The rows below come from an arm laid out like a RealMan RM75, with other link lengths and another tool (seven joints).
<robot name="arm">
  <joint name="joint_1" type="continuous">
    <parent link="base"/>
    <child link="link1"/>
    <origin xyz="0 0 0.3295" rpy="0 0 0"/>
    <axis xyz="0 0 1"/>
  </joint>
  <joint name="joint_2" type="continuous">
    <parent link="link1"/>
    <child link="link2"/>
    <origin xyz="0 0 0" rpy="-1.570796 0 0"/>
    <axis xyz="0 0 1"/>
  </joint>
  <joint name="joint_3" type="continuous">
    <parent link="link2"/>
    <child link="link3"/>
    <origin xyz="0 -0.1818 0" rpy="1.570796 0 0"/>
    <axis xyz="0 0 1"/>
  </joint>
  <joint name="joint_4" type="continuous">
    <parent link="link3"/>
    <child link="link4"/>
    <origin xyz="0 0 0" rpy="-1.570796 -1.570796 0"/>
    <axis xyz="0 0 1"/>
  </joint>
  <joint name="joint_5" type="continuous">
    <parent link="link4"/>
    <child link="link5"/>
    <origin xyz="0.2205 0 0" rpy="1.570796 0 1.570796"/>
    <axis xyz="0 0 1"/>
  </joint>
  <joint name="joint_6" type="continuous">
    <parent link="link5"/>
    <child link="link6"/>
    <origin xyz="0 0 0" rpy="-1.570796 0 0"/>
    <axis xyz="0 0 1"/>
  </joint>
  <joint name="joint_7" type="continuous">
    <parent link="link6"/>
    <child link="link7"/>
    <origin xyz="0 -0.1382 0" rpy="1.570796 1.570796 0"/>
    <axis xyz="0 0 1"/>
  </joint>
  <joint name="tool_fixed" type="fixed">
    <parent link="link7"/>
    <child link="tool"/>
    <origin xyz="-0.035 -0.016 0.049" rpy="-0.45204 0 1.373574"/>
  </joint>
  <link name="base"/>
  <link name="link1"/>
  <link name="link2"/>
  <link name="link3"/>
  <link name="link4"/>
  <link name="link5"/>
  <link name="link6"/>
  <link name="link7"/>
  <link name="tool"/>
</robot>
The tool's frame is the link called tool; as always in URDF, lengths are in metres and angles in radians. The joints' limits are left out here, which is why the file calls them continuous.
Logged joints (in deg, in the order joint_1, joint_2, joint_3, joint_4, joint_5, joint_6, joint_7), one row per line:
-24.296 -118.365 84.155 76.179 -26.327 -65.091 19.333
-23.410 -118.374 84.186 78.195 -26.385 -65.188 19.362
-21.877 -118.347 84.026 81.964 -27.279 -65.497 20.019
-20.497 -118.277 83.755 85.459 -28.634 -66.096 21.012
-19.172 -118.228 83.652 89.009 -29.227 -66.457 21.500
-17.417 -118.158 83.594 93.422 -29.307 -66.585 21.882
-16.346 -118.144 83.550 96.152 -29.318 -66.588 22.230
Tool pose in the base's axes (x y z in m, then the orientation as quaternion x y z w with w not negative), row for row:
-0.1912 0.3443 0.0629 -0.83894 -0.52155 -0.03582 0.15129
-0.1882 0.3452 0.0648 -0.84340 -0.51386 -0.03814 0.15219
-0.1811 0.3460 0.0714 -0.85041 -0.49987 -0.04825 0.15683
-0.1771 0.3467 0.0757 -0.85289 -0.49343 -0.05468 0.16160
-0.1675 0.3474 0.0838 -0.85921 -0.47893 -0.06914 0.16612
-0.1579 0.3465 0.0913 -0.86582 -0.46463 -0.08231 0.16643
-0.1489 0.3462 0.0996 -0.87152 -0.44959 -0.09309 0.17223
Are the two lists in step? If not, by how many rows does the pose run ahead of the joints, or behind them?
The pose runs 2 rows behind the joints: the pose in row i belongs to the joints in row i - 2.
